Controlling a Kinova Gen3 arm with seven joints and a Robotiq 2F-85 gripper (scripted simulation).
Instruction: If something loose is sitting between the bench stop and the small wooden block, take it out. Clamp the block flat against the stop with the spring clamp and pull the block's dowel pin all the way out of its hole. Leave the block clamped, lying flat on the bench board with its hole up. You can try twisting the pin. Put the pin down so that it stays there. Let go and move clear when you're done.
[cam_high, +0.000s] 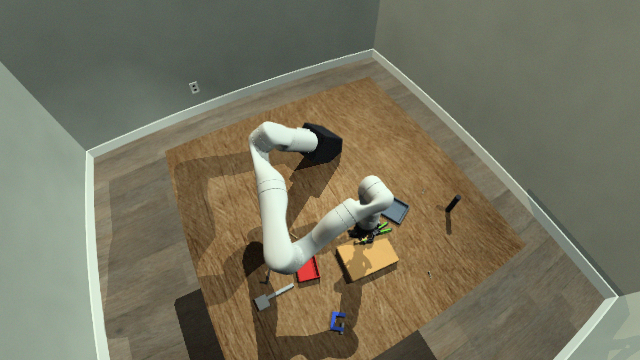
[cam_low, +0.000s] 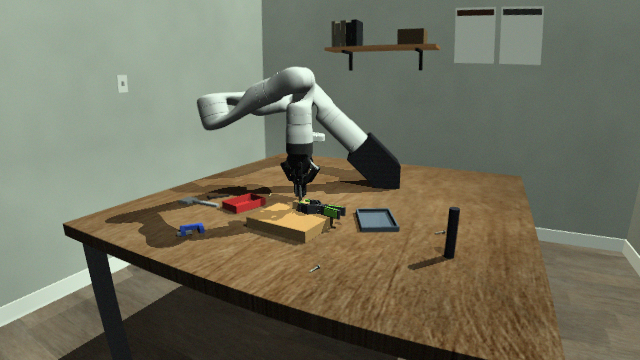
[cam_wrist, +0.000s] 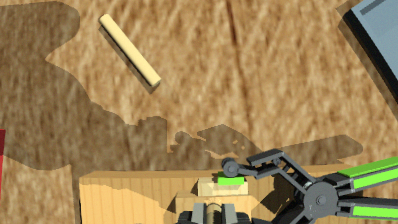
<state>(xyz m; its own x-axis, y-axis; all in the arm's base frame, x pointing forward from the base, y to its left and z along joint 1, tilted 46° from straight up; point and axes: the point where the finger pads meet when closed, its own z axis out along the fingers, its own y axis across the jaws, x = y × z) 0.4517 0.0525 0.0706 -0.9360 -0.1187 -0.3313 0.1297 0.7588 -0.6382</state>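
Now: hand 20 mm above the dowel pin. Round my hand: thin pale stick: 120 mm behind, 90 mm below, 50 mm to the right; then small wooden block: 50 mm below; then tan bench board: 70 mm below, 60 mm ahead.
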